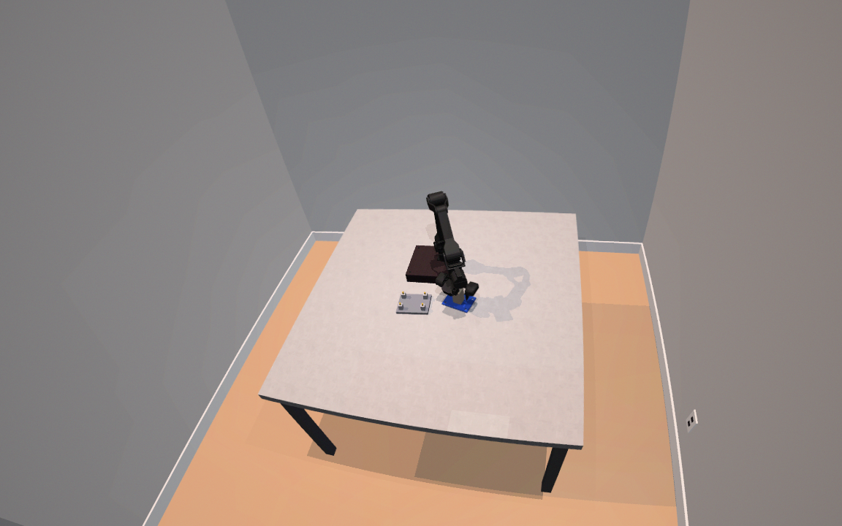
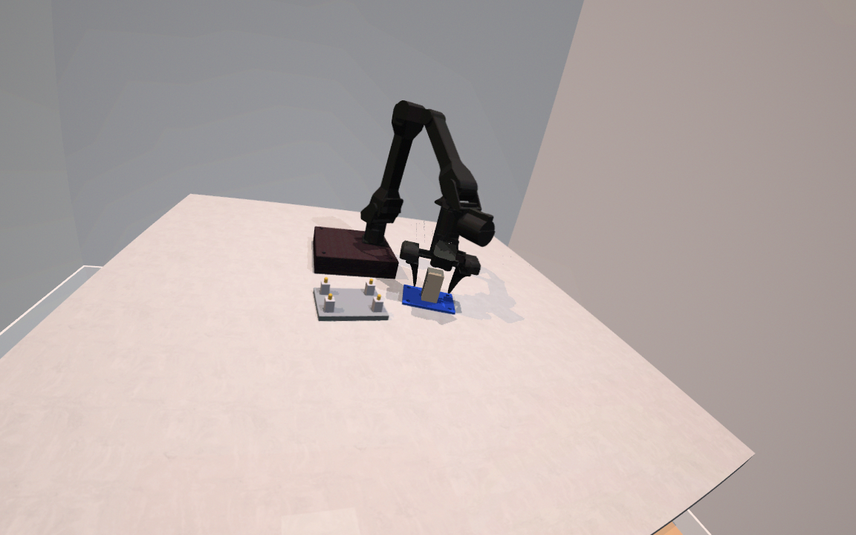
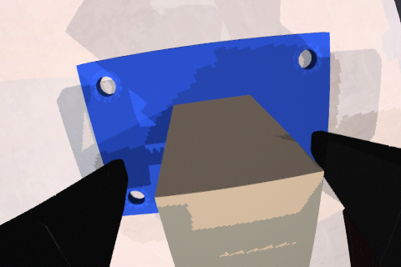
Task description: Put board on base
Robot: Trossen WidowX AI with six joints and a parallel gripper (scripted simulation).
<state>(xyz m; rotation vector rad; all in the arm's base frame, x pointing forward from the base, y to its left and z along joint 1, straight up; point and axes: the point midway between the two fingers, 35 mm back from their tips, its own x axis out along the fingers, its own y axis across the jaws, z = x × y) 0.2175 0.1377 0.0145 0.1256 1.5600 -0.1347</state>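
Now: the grey base 70 mm ahead of my gripper tip, 190 mm to the right of it and 30 mm below it. The rest, counted from my gripper tip: blue board 10 mm below.
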